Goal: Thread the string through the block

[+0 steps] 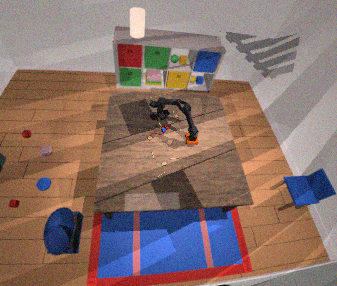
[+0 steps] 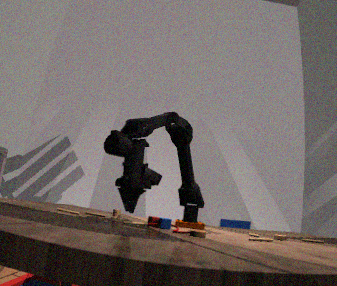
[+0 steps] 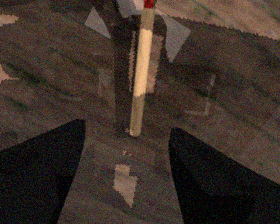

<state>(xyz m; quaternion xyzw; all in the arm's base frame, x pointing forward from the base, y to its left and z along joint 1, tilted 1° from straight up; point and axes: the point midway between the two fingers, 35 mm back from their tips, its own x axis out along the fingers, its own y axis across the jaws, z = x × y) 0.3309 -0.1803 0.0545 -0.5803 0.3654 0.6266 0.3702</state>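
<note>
My gripper tip is now 10 mm past the thin pale wooden stick, 30 mm to the right of it and 30 mm above it. From my gripper tip the other things lie so: tan wooden cylinder (180 mm behind, 80 mm to the right, 20 mm below); blue block (50 mm behind, 100 mm to the left, 20 mm below); red block (80 mm behind, 70 mm to the left, 20 mm below).
</note>
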